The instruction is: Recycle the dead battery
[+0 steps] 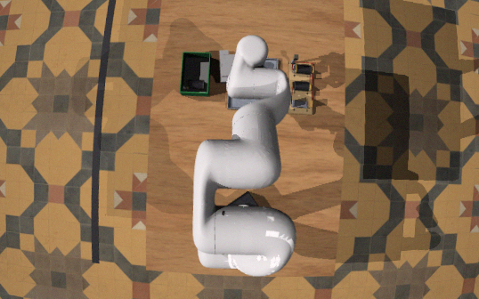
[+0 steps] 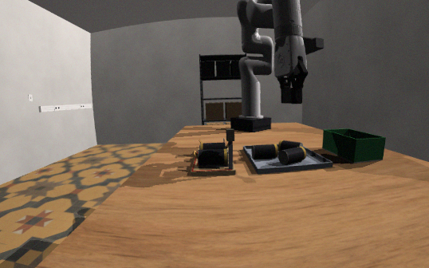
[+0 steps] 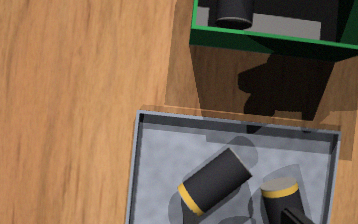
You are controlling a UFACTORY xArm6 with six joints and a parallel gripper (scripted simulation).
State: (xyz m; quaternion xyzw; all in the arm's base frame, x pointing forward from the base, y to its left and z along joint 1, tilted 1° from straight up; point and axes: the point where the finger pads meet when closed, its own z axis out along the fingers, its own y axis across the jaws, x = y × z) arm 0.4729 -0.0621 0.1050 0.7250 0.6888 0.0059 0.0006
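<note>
The grey tray lies 15 cm below my hand, 3 cm to the right of it and 2 cm ahead of it. Round my hand: green recycling box (17 cm to the left, 14 cm below, 7 cm ahead).
</note>
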